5 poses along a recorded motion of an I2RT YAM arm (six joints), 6.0 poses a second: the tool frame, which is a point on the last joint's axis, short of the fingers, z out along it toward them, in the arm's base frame.
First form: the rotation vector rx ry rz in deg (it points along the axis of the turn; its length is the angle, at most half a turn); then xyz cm.
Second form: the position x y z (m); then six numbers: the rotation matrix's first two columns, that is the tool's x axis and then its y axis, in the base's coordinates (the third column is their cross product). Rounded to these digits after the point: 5 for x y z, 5 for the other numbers.
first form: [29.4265 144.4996 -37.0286 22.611 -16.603 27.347]
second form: [0.22611 -0.16603 0.27347 -0.81276 0.23224 -0.53431 0.46058 0.81775 -0.34517]
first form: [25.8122 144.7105 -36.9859 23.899 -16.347 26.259]
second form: [0.23899 -0.16347 0.26259 -0.82495 0.18941 -0.53253 0.42170 0.83359 -0.35677]
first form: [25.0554 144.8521 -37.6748 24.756 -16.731 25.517]
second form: [0.24756 -0.16731 0.25517 -0.82965 0.17893 -0.52883 0.41392 0.83280 -0.36759]
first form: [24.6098 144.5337 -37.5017 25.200 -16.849 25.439]
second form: [0.25200 -0.16849 0.25439 -0.82778 0.17271 -0.53380 0.41046 0.83506 -0.36633]
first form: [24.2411 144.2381 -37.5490 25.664 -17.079 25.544]
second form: [0.25664 -0.17079 0.25544 -0.82634 0.16692 -0.53786 0.40800 0.83577 -0.36745]
